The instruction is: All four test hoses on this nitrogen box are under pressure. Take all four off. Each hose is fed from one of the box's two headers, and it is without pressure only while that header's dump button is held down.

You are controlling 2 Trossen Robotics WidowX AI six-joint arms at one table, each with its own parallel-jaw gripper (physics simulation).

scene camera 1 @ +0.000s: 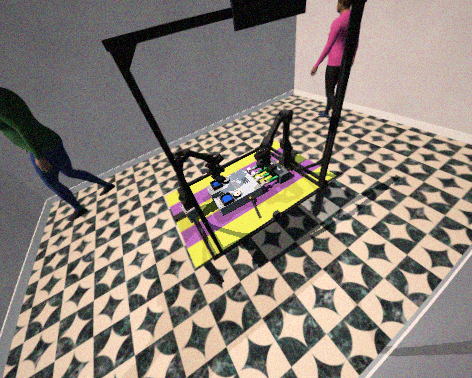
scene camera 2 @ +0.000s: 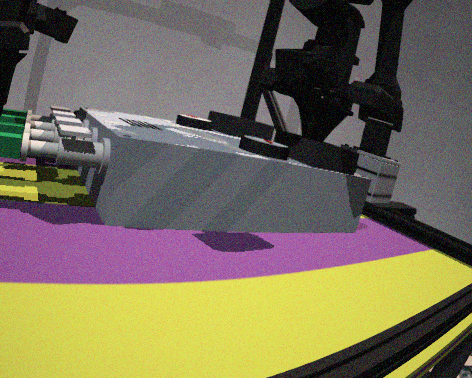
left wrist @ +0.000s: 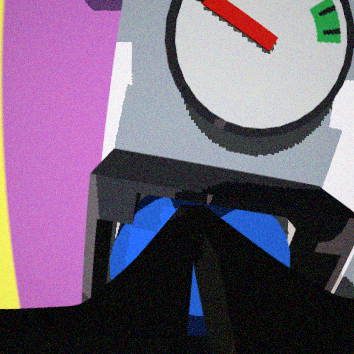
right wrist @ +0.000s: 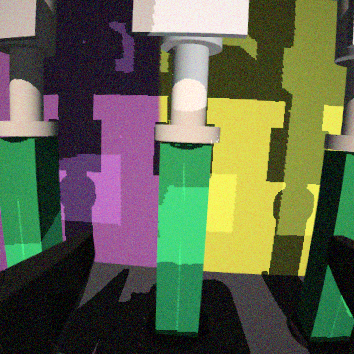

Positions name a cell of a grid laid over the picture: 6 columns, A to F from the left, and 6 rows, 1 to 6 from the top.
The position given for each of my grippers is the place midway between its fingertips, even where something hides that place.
Observation:
My right gripper (right wrist: D5) is open and holds nothing. Also in view: my left gripper (scene camera 2: D3), a blue dump button (left wrist: C4), a hose 3 (right wrist: D3), a hose 4 (right wrist: A4) and a hose 2 (right wrist: F3).
My left gripper is seen too in the left wrist view (left wrist: D4).

